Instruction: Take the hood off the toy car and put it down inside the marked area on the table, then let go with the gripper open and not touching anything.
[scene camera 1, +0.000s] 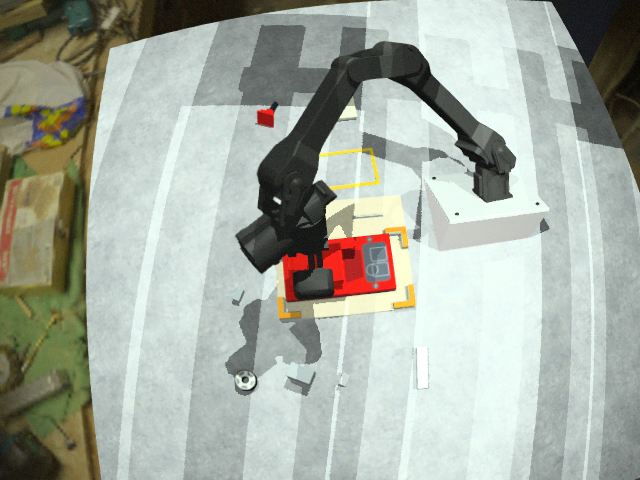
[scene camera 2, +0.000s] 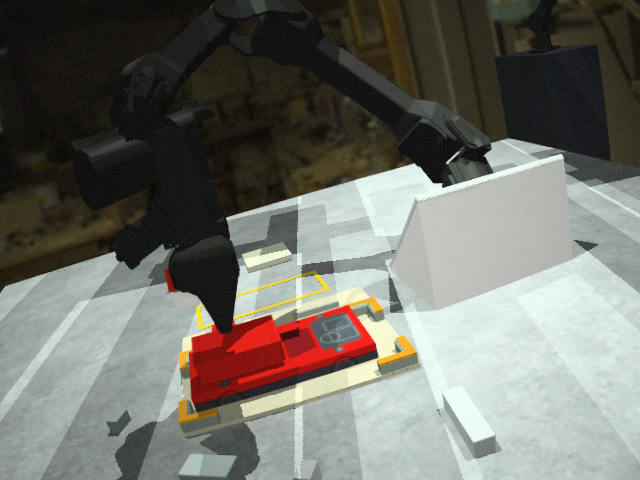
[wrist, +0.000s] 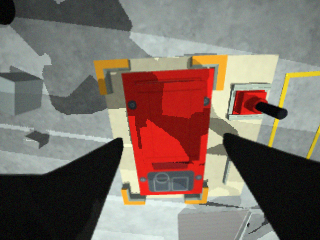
Labels:
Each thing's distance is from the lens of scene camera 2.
gripper (scene camera 2: 224, 314): 64 cm
hood (scene camera 2: 255, 344): 62 cm

